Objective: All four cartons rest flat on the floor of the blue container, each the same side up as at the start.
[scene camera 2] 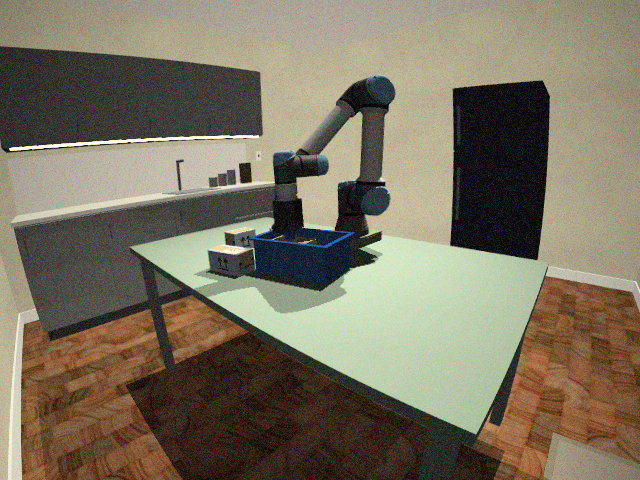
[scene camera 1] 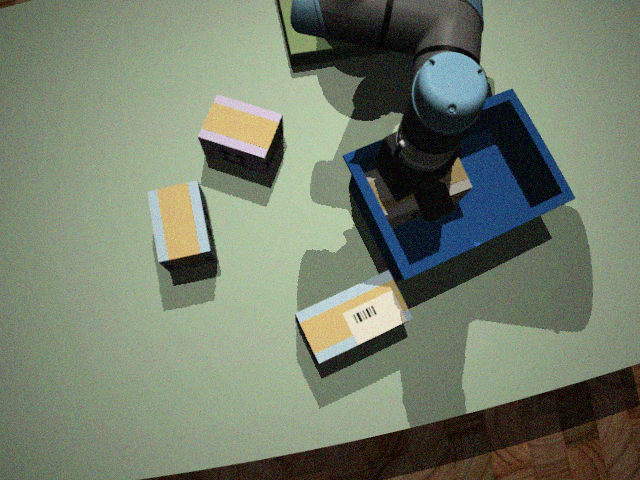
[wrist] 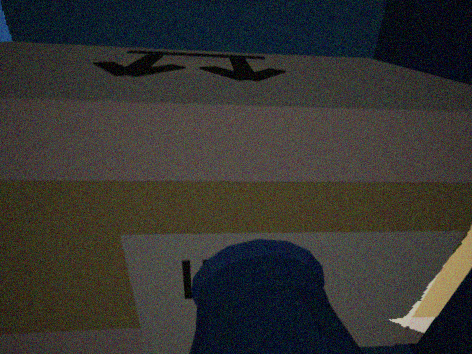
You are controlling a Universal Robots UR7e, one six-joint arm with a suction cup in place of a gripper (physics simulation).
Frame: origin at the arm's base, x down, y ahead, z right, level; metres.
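Seen in the pictures: hand at its tool point: (scene camera 2: 290, 241) (wrist: 251, 251).
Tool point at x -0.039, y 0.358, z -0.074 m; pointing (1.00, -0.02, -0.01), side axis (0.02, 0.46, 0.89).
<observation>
A point is followed by its place in that frame.
The blue container (scene camera 1: 541, 144) @(y 0.309, x -0.078, z -0.289 m) (scene camera 2: 305, 260) @(y 0.416, x -0.026, z -0.253 m) holds one carton (scene camera 1: 459, 175) @(y 0.352, x -0.052, z -0.157 m) (wrist: 225, 145) @(y 0.392, x -0.051, z -0.097 m) in its left part in scene camera 1. That carton's top faces up; its underside is hidden. My suction gripper (wrist: 258, 260) is down in the container, its cup on the label of that carton's top. The contact edge is hidden. A blue-edged carton with a barcode label (scene camera 1: 328, 322) @(y 0.565, x -0.034, z 0.046 m) (scene camera 2: 230, 260) @(y 0.577, x -0.010, z -0.042 m) lies outside, close to a container corner. A pink-edged carton (scene camera 1: 240, 126) @(y 0.262, x -0.035, z 0.174 m) and another blue-edged carton (scene camera 1: 178, 222) @(y 0.415, x -0.037, z 0.263 m) stand farther left on the table, tops up.
The table (scene camera 1: 103, 361) @(y 0.616, x 0.042, z 0.398 m) (scene camera 2: 413, 320) @(y 0.374, x 0.042, z -0.628 m) carries everything. The container walls rise around my tool. A green slab (scene camera 1: 305, 43) @(y 0.087, x -0.001, z 0.070 m) (scene camera 2: 369, 237) @(y -0.025, x 0.012, z -0.085 m) lies by the arm base. Another carton (scene camera 2: 240, 236) @(y 0.429, x -0.021, z 0.220 m) shows behind the nearest one in scene camera 2. The kitchen counter and a dark fridge (scene camera 2: 498, 170) stand beyond.
</observation>
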